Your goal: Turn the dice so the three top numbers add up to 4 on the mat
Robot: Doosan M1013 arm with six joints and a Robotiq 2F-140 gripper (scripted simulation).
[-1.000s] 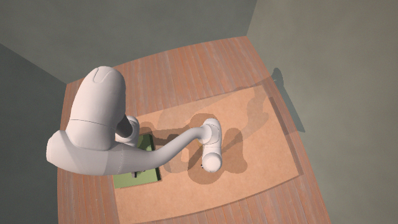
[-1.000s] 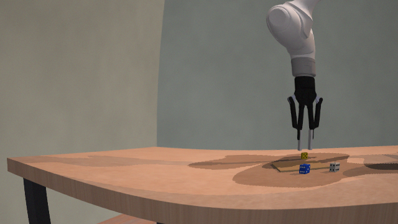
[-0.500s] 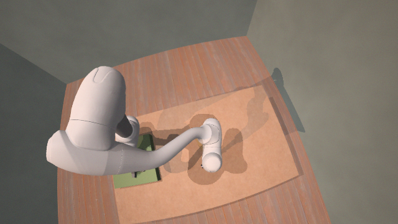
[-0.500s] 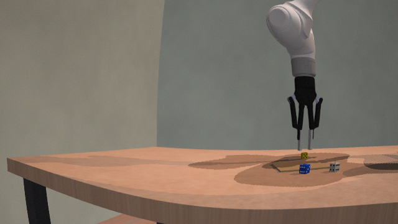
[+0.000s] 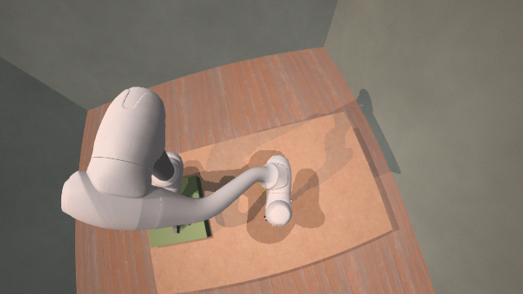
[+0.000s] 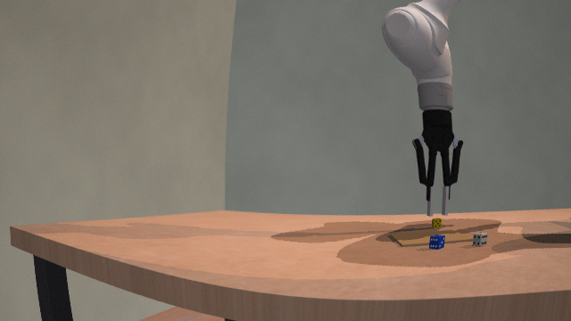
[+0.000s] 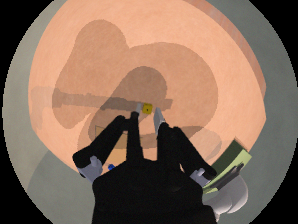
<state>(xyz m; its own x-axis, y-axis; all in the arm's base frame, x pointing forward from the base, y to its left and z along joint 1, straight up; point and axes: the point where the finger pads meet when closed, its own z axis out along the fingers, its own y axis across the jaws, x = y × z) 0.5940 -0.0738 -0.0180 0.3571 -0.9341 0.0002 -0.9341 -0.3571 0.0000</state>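
The yellow die lies 5 cm below my hand. From my hand the other things lie so: tan mat 17 cm to the left, 6 cm below; blue die 27 cm to the left, 5 cm below, 2 cm behind; white die 26 cm to the left, 10 cm behind, 5 cm below.
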